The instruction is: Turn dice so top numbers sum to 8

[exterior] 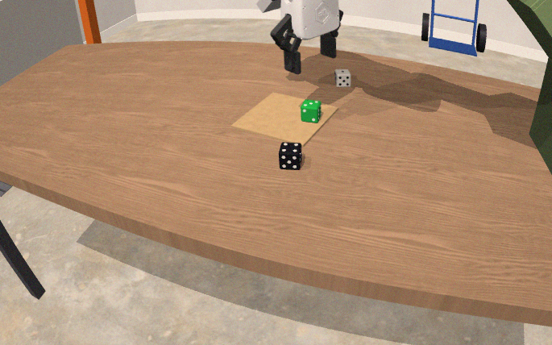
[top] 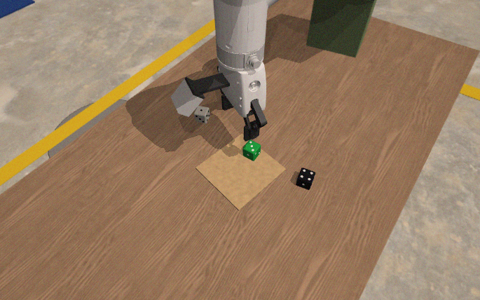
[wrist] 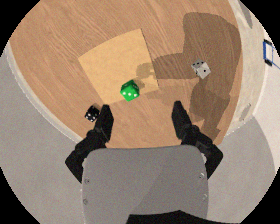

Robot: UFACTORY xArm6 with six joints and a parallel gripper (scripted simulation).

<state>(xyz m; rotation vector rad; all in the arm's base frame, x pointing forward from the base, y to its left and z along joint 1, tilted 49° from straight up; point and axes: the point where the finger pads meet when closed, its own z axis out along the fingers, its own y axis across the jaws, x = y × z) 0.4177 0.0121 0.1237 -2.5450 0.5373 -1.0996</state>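
Now: the white die 1 cm behind my hand, 14 cm to the right of it and 9 cm below it. From my hand the other things lie so: tan mat: 4 cm ahead, 3 cm to the left, 11 cm below; green die: 1 cm behind, 2 cm to the left, 9 cm below; black die: 3 cm behind, 15 cm to the left, 9 cm below.
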